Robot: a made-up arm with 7 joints.
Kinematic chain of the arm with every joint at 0, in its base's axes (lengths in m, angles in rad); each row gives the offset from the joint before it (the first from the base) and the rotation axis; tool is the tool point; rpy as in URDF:
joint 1: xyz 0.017 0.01 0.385 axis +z
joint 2: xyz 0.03 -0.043 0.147 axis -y
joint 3: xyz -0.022 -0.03 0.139 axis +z
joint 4: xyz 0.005 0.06 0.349 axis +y
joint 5: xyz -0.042 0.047 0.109 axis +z
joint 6: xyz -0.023 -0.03 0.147 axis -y
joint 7: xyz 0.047 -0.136 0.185 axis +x
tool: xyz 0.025 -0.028 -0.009 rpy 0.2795 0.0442 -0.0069
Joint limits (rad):
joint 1: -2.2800..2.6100
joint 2: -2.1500..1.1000
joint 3: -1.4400..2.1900
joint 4: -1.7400..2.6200
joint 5: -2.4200..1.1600
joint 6: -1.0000..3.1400
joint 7: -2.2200..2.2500
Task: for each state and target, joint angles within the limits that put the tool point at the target. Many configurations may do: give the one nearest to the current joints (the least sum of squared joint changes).
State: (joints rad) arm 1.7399 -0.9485 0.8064 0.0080 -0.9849 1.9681 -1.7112
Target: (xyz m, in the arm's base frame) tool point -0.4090 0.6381 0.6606
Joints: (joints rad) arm 2.1171 -1.9365 0.4083 -0.0211 -1.1580 2.3734 -1.7647
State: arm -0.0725 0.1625 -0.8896 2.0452 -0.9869 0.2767 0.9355
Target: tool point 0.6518 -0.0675 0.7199
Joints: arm 0.3209 -0.4501 -0.5381 2.1938 -1.1276 0.4123 0.9331
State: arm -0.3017 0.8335 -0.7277 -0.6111 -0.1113 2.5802 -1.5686
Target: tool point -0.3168 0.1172 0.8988
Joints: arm -0.2148 0.3297 -0.7434 -0.4789 0.0054 2.7062 -1.5714
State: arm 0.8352 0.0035 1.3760 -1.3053 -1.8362 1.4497 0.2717
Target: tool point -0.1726 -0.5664 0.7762
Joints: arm 0.7003 0.2837 1.2536 -1.3637 -1.8475 1.4674 0.2564
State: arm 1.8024 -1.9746 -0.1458 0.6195 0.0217 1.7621 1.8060
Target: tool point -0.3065 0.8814 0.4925
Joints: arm 2.0105 -1.6886 -0.1493 0.5330 -0.1616 1.5837 1.8230
